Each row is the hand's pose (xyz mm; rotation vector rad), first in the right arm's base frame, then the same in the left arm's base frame.
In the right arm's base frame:
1: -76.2 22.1 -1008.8 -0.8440 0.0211 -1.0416
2: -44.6 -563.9 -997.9 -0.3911 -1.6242 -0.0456
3: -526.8 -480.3 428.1 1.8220 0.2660 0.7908
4: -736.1 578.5 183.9 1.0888 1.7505 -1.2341
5: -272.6 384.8 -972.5 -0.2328 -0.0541 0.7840
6: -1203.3 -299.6 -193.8 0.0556 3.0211 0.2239
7: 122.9 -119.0 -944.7 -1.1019 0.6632 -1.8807
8: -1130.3 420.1 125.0 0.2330 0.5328 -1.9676
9: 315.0 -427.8 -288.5 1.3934 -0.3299 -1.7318
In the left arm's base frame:
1: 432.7 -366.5 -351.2 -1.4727 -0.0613 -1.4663
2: 239.4 -800.7 -6.7 -1.2056 -1.4356 0.1330
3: 104.1 234.5 1080.9 1.2574 0.1180 0.2889
4: 273.5 961.5 264.1 1.0851 1.0649 -1.9280
5: 400.6 -0.1 -541.3 -0.7705 0.2963 0.3463
6: -556.1 314.1 421.5 0.6668 2.8924 -0.7390
7: 571.0 -518.4 -204.5 -1.4892 0.3874 -2.5372
8: -154.8 980.1 278.5 -0.1124 -0.1125 -2.4717
9: 750.5 -469.0 522.2 0.8496 -1.0949 -1.7958

